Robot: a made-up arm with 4 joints. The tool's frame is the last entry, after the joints.
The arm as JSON. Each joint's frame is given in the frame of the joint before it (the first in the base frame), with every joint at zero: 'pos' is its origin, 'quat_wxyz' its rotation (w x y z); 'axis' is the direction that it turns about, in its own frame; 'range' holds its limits. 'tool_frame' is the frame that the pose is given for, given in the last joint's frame.
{
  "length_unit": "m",
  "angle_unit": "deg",
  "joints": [
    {
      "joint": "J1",
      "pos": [
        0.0,
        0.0,
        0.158
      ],
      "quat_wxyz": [
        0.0,
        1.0,
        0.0,
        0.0
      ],
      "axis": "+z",
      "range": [
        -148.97,
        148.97
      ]
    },
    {
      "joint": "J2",
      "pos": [
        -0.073,
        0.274,
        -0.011
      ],
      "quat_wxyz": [
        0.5,
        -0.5,
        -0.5,
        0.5
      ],
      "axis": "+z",
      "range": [
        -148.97,
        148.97
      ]
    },
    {
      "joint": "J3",
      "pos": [
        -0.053,
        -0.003,
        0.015
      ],
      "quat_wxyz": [
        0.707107,
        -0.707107,
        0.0,
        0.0
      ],
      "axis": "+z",
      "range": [
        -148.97,
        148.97
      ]
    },
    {
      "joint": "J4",
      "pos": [
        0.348,
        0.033,
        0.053
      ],
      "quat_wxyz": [
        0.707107,
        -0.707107,
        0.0,
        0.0
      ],
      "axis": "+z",
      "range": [
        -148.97,
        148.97
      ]
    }
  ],
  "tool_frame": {
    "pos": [
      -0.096,
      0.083,
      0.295
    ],
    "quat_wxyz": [
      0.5,
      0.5,
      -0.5,
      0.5
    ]
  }
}
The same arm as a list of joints. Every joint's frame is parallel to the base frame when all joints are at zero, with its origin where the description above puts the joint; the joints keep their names.
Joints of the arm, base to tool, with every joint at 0 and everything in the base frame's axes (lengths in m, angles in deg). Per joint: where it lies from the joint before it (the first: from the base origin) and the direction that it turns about. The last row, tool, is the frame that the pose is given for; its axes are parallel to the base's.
J1: offset 0.0000 0.0000 0.1580 axis 0 0 -1
J2: offset -0.0730 -0.2740 0.0110 axis -1 0 0
J3: offset -0.0150 0.0530 -0.0030 axis 0 0 1
J4: offset 0.0330 -0.3480 0.0530 axis 1 0 0
tool: offset 0.2950 0.0960 -0.0830
Joint limits (deg, base to tool): -148.97..148.97 -148.97..148.97 -148.97..148.97 -148.97..148.97

